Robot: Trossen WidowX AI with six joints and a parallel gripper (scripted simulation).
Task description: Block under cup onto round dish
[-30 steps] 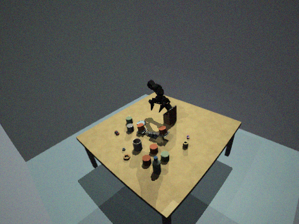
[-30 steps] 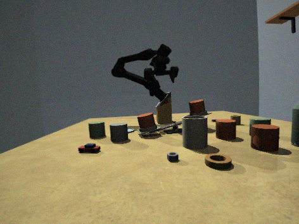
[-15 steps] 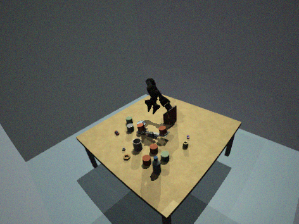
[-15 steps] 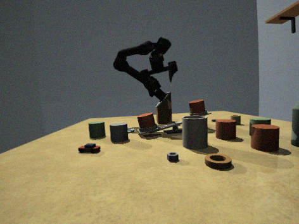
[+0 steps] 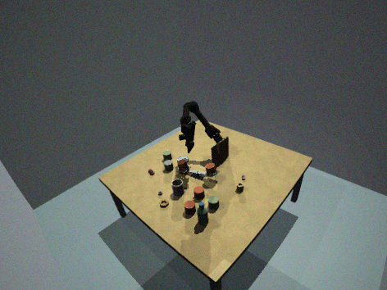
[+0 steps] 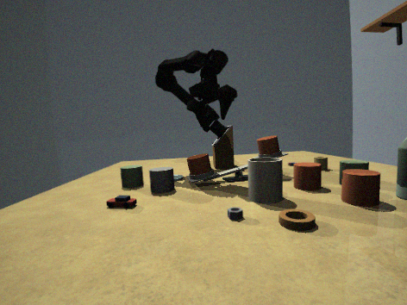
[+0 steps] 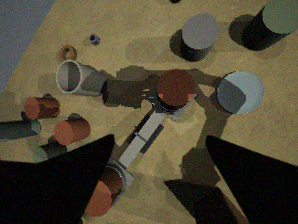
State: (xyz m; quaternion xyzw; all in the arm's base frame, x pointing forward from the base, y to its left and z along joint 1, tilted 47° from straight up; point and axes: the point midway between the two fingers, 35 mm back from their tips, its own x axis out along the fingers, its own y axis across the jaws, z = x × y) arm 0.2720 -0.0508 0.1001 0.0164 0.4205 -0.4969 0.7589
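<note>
My gripper tip is now 30 mm short of the pale green block, 50 mm to the left of it and 150 mm above it. The rest, counted from my gripper tip: grey cylinder (60 mm ahead, 160 mm to the right, 160 mm below); then nut (320 mm ahead, 30 mm to the right, 190 mm below); then light blue round dish (80 mm behind, 160 mm to the right, 190 mm below).
</note>
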